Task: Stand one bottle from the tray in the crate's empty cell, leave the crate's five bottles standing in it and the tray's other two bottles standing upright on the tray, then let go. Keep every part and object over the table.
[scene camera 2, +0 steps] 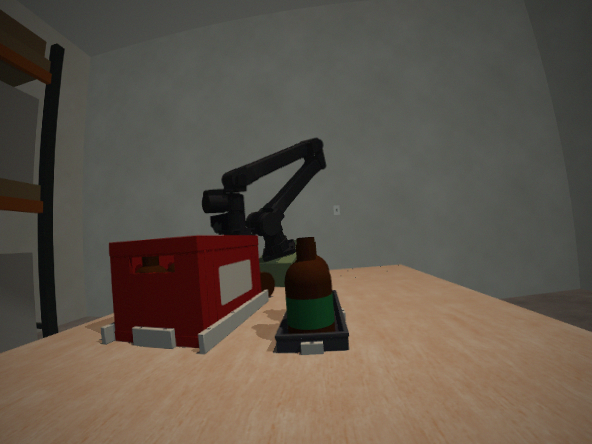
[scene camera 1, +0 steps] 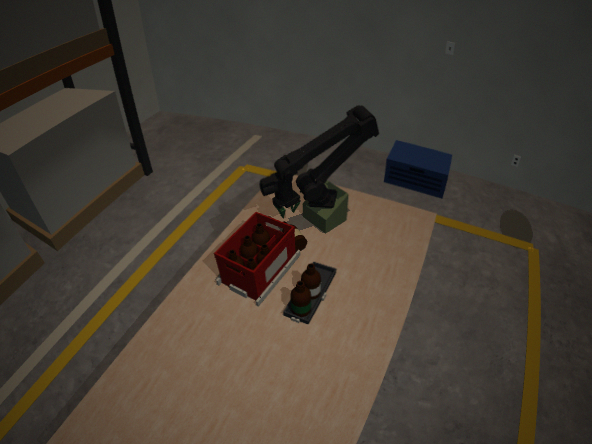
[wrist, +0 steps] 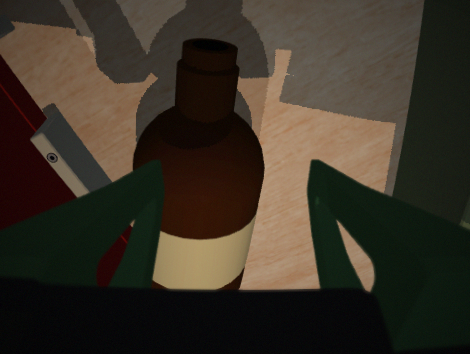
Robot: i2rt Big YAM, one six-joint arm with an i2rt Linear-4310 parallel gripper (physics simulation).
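Places are measured from the arm's base along level axes (x ahead, y left, z up), in centimetres.
Pixels of known places: gripper, between the fingertips: (scene camera 1: 287, 214) (wrist: 235, 174); arm's base, origin of its link: (scene camera 2: 279, 251) (scene camera 1: 323, 199).
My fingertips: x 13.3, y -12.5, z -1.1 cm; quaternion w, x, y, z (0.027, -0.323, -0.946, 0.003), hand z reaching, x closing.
Ahead of a thing's pixels: the offset from my fingertips to its top centre. "spot": to the spot under its first point. Level surfaces: height alone.
The red crate @[dx +24.8, dy -4.8, dz +7.2 cm] (scene camera 1: 235, 274) (scene camera 2: 157, 305) (wrist: 20, 190) stands upright. Several brown bottles stand in it; its empty cell is at the end nearer the robot base, on the tray side. The dark tray (scene camera 1: 327, 272) (scene camera 2: 340, 336) holds two upright bottles, one with a white label @[dx +30.6, dy +18.8, dz +5.7 cm] (scene camera 1: 311, 280) and one with a green label @[spot: dx +42.5, dy +18.7, dz +0.3 cm] (scene camera 1: 301, 300) (scene camera 2: 309, 285). A cream-label bottle @[dx +4.4, dy +2.7, dz -2.9 cm] (scene camera 1: 300, 243) (scene camera 2: 268, 284) (wrist: 200, 175) lies on the table between crate and base. My gripper (scene camera 1: 289, 212) (wrist: 235, 174) is partly open and empty above it; its left finger overlaps the bottle in the wrist view. The crate hides the fingers in scene camera 2.
The green base block (scene camera 1: 327, 215) (scene camera 2: 280, 267) (wrist: 435, 100) stands close to the lying bottle. Pale rails (scene camera 1: 280, 277) (scene camera 2: 235, 320) (wrist: 65, 162) border the crate. A blue box (scene camera 1: 419, 167) is on the floor behind the table @[dz -10.3 cm] (scene camera 1: 225, 375). A shelf rack (scene camera 1: 125, 95) stands at the left.
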